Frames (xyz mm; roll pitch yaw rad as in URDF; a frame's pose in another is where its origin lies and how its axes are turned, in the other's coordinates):
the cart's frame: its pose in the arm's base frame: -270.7 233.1 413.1 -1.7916 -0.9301 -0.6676
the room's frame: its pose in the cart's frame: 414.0 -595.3 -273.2 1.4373 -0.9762 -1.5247
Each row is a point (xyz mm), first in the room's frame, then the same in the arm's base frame.
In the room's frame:
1: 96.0 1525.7 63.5
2: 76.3 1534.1 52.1
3: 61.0 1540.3 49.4
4: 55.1 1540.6 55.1
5: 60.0 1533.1 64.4
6: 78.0 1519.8 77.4
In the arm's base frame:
1: 746.3 77.3 367.4
2: 750.7 53.5 368.3
3: 751.5 37.3 364.0
4: 747.5 34.1 357.6
5: 739.3 43.6 354.5
6: 729.5 67.5 354.2

